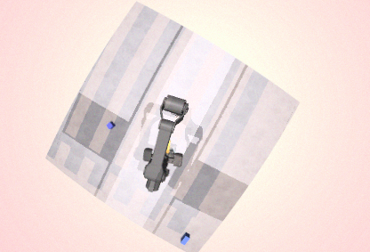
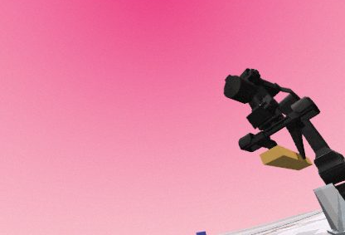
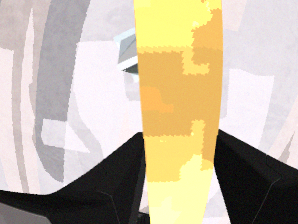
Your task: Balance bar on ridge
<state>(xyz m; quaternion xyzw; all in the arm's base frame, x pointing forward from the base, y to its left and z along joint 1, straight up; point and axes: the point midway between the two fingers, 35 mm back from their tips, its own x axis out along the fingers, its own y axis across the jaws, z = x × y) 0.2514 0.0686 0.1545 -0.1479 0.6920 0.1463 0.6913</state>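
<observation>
My gripper tip is 3 cm short of the orange bar and 1 cm to the right of it. From my gripper tip the other things lie so: blue cube (9 cm ahead, 38 cm to the right, 10 cm below).
</observation>
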